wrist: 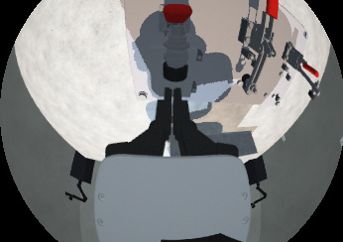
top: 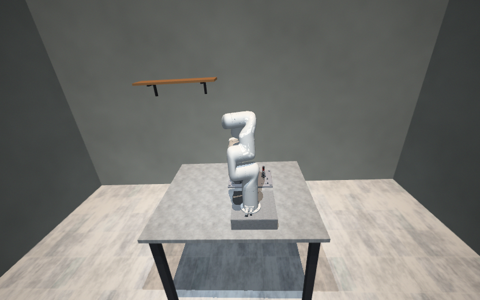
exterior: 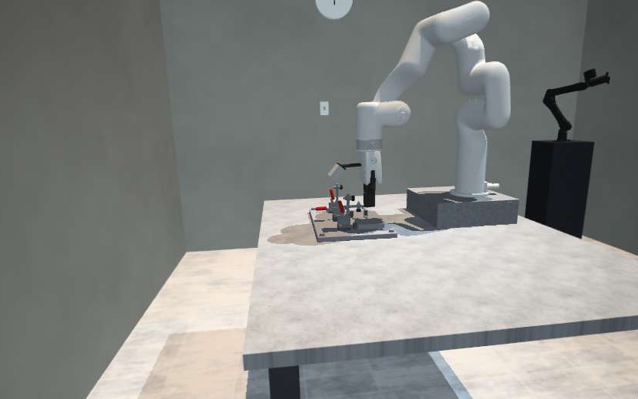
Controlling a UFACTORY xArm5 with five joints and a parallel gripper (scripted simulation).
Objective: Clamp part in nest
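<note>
The grey block part lies 7 cm below my hand. From my hand the other things lie so: grey fixture plate (10 cm to the right, 10 cm below, 6 cm ahead).
</note>
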